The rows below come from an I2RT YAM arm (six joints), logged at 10 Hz.
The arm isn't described. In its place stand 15 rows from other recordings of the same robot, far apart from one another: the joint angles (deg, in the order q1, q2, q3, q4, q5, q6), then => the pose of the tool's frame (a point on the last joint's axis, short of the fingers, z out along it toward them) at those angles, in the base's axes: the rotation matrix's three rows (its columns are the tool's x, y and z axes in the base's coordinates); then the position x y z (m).
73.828, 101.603, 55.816, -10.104, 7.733, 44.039 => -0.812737, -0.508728, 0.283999; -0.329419, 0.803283, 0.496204; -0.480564, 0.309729, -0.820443; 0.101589, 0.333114, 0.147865
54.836, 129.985, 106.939, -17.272, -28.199, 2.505 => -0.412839, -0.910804, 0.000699; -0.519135, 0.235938, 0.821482; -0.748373, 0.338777, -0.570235; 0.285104, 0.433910, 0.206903
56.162, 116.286, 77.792, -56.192, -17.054, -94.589 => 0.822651, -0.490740, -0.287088; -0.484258, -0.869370, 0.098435; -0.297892, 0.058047, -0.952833; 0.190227, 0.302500, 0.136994
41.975, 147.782, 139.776, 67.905, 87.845, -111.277 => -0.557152, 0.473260, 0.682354; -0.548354, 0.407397, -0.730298; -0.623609, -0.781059, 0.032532; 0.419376, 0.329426, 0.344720
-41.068, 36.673, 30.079, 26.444, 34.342, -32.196 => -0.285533, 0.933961, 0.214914; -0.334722, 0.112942, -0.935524; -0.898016, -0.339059, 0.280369; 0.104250, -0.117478, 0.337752
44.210, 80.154, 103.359, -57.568, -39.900, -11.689 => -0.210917, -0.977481, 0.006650; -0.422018, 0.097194, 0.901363; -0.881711, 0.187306, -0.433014; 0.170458, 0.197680, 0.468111
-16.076, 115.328, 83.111, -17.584, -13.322, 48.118 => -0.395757, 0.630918, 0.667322; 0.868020, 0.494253, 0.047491; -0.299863, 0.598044, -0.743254; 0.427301, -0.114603, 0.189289
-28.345, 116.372, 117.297, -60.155, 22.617, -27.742 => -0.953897, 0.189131, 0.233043; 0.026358, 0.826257, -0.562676; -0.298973, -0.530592, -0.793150; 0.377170, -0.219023, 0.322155
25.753, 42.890, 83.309, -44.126, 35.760, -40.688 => -0.156725, 0.092964, 0.983257; -0.662976, 0.728018, -0.174506; -0.732052, -0.679226, -0.052465; 0.078274, 0.014662, 0.491056
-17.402, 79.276, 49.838, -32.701, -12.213, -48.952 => -0.703297, -0.506219, 0.499114; -0.552019, 0.831273, 0.065261; -0.447937, -0.229622, -0.864075; 0.254717, -0.071941, 0.208548
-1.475, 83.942, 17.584, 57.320, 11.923, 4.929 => -0.136768, 0.241795, 0.960640; 0.087617, 0.968905, -0.231401; -0.986721, 0.052520, -0.153700; 0.252560, -0.013860, 0.158556
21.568, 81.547, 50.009, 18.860, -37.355, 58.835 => -0.826721, -0.261461, 0.498166; 0.404595, 0.338980, 0.849350; -0.390941, 0.903731, -0.174456; 0.290761, 0.138160, 0.275169
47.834, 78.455, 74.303, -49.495, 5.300, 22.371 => -0.766856, -0.442733, 0.464672; -0.282178, 0.882835, 0.375469; -0.576461, 0.156811, -0.801937; 0.190893, 0.205878, 0.326117
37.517, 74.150, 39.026, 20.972, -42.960, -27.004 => 0.267563, -0.952133, 0.147827; -0.213502, 0.091022, 0.972693; -0.939589, -0.291818, -0.178929; 0.207171, 0.189653, 0.251116
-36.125, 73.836, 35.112, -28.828, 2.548, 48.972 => -0.035388, 0.958787, 0.281914; 0.958865, 0.112076, -0.260802; -0.281650, 0.261088, -0.923313; 0.174359, -0.129221, 0.159349
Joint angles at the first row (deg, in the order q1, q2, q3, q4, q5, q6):
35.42 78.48 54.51 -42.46 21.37 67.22
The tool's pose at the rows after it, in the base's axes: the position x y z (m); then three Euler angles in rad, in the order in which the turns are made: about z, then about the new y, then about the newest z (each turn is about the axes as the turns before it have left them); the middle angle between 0 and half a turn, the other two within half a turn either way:
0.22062 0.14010 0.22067 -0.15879 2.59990 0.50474
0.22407 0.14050 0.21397 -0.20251 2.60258 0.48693
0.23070 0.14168 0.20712 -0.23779 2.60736 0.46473
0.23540 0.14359 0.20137 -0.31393 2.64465 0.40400
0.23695 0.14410 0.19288 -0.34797 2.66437 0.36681
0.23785 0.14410 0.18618 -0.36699 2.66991 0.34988
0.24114 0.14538 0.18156 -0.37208 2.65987 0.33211
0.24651 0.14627 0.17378 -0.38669 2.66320 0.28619
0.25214 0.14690 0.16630 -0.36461 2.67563 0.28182
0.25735 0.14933 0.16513 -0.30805 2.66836 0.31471
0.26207 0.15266 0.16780 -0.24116 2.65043 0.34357
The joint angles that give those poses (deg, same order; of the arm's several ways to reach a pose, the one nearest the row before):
35.23 79.58 53.46 -40.59 21.12 68.85
34.97 81.01 53.19 -39.82 21.89 70.09
34.41 83.14 53.49 -38.77 22.25 70.37
34.17 85.76 54.96 -40.80 22.12 71.68
34.04 87.24 54.53 -40.38 21.81 71.71
33.94 88.15 53.86 -39.39 21.84 71.84
33.84 89.21 53.70 -37.86 22.35 70.88
33.39 91.11 53.73 -36.27 22.31 68.69
32.76 92.83 53.68 -34.25 21.21 66.66
32.53 93.64 54.06 -32.27 20.49 64.90
32.52 93.91 54.73 -30.55 19.95 62.42

